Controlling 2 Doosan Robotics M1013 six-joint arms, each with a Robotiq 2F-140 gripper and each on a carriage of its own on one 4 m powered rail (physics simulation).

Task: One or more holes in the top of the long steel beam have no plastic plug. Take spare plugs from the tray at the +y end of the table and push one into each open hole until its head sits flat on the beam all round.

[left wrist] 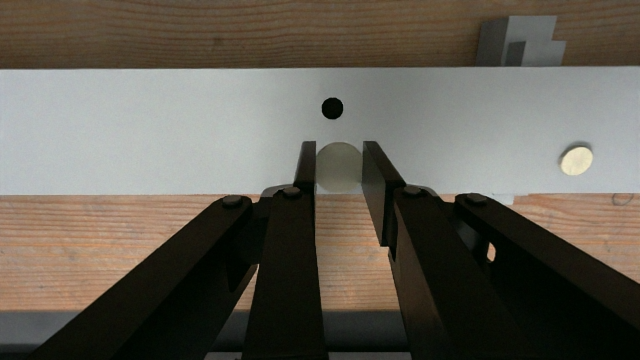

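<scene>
The long steel beam [150, 130] runs across the left wrist view as a pale grey band. An open dark hole [332, 108] shows in its top near the middle. A cream plug head [576, 160] shows on the beam at the right. My left gripper [339, 163] is shut on a pale round plug [339, 170], with a fingertip on each side of its head. The held plug appears over the beam's lower edge, just below the open hole in the view. The plug's shank is hidden under its head. My right gripper is not in view.
A grey stepped block [535, 42] stands against the beam's upper edge at the right, on the wooden table [200, 32]. A small pale piece [504, 199] shows at the beam's lower edge. A dark grey band runs along the table's near edge.
</scene>
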